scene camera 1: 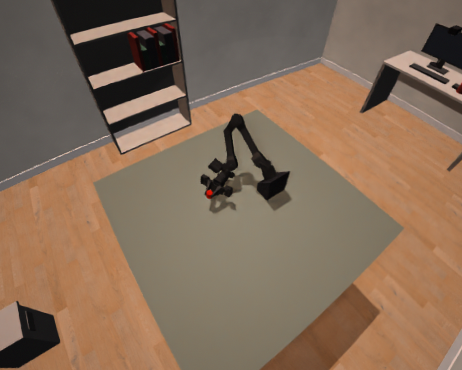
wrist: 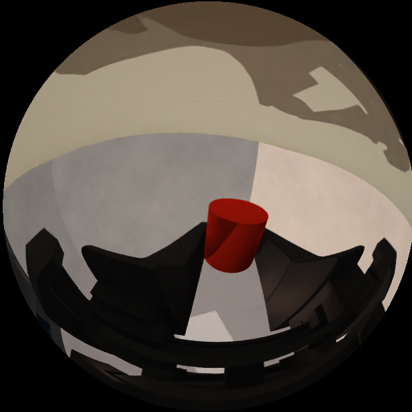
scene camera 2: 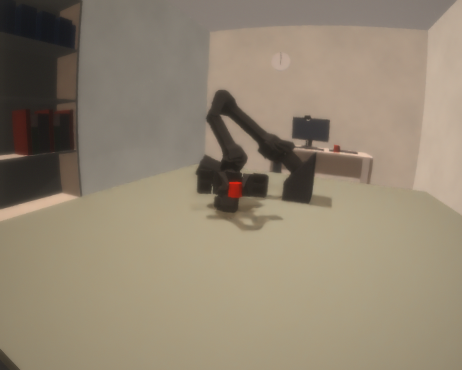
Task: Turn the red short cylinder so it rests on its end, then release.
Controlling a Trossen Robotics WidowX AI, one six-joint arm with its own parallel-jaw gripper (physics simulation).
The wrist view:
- my gripper: 229,228
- red short cylinder: 234,228
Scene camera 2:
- my gripper: 235,188
